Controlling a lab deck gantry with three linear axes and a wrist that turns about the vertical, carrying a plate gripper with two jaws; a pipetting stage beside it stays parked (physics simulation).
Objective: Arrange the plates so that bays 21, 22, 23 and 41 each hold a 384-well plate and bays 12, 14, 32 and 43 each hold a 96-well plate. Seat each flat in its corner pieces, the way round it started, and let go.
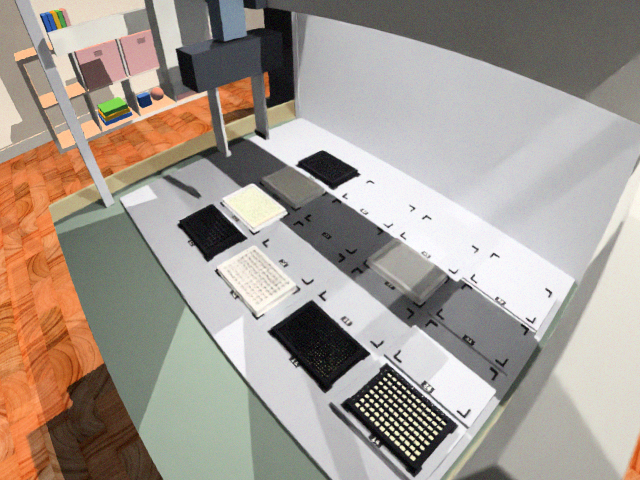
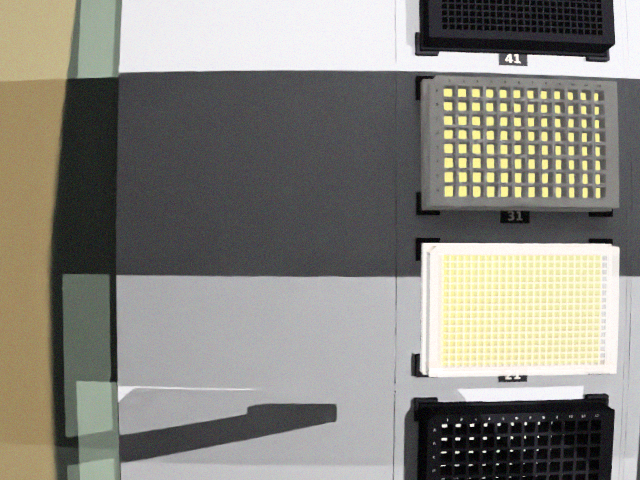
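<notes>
My gripper hangs open and empty over the far left, beyond the plates. In the back row, bay 41 holds a black 384-well plate. Bay 31 holds a shaded 96-well plate. Bay 21 holds a white 384-well plate. Bay 33 holds a pale plate, its wells unclear. Along the front are a black 96-well plate in 11, a white plate in 12, a black 384-well plate in 13 and a black 96-well plate in 14. Bays 22, 23, 32 and 43 are empty.
Bays 24, 34, 42 and 44 also show bare corner pieces. A tall pale wall stands behind the deck. A grey post rises at the left edge. A shelf unit with pink boxes stands beyond the deck.
</notes>
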